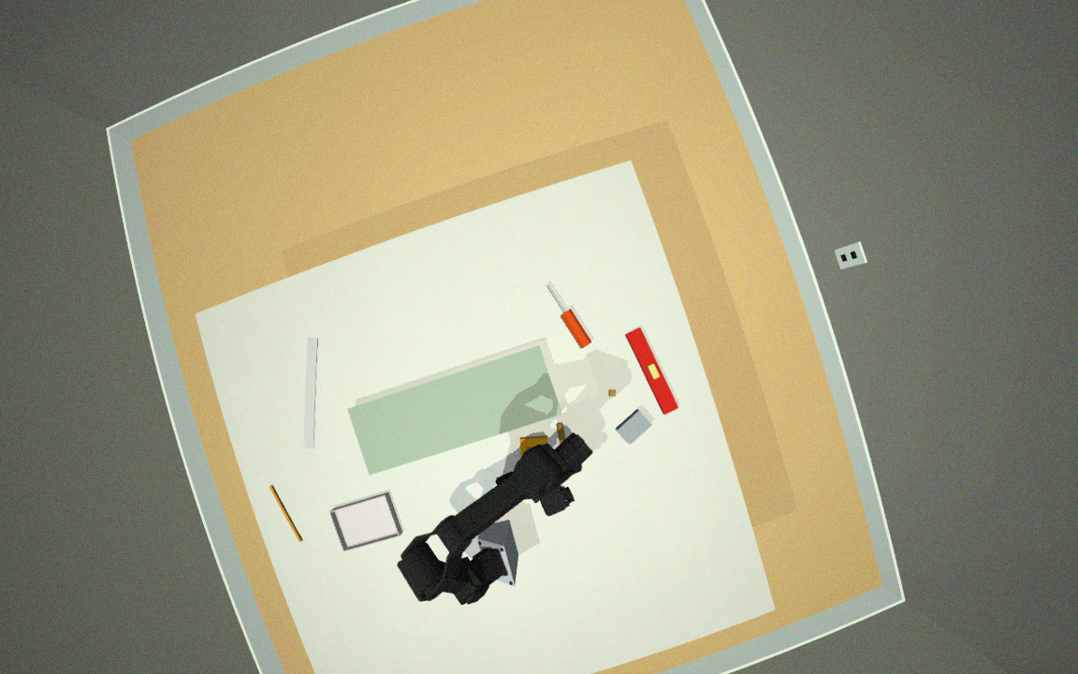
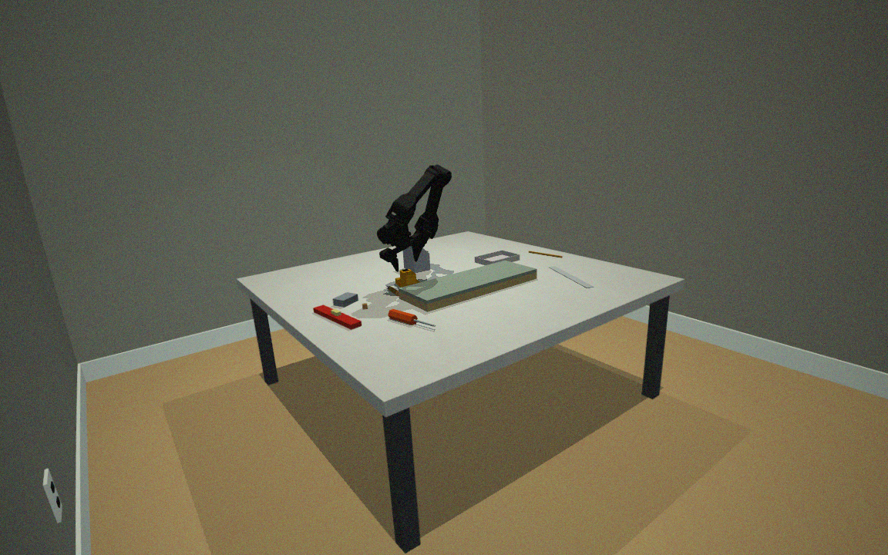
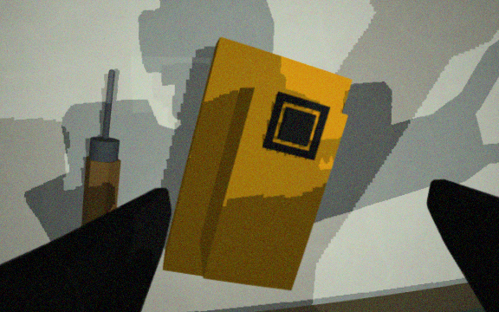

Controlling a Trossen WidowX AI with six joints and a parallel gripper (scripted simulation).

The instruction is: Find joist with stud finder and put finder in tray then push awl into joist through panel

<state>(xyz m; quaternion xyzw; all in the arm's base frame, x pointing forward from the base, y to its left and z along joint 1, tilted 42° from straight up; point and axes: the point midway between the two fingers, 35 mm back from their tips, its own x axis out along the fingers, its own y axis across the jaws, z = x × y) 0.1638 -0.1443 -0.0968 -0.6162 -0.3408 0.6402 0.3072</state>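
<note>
Now: gripper tip 1 cm past the yellow stud finder and 3 cm above it. Also, from my gripper tip: awl 8 cm to the right, 7 cm below; grey block 1 cm behind, 27 cm to the right, 7 cm below; small brown cube 9 cm ahead, 25 cm to the right, 7 cm below.
</note>
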